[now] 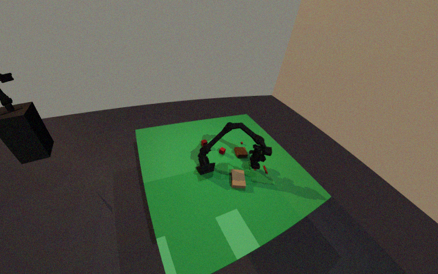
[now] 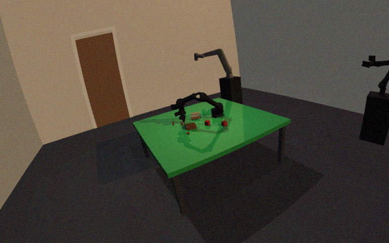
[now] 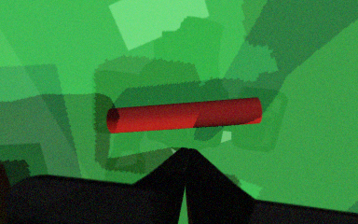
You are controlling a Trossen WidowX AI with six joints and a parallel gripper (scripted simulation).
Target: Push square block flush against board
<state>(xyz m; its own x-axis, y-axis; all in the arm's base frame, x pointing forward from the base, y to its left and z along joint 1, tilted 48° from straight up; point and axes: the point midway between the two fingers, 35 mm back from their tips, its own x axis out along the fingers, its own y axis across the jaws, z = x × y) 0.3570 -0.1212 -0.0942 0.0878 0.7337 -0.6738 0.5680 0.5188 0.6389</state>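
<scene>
The tiny red piece is 27 cm to the left of my gripper tip and 12 cm ahead of it. From my gripper tip the other things lie so: board 19 cm behind, 5 cm to the right, 1 cm above; then square block 17 cm to the left, 2 cm ahead, 1 cm above.
</scene>
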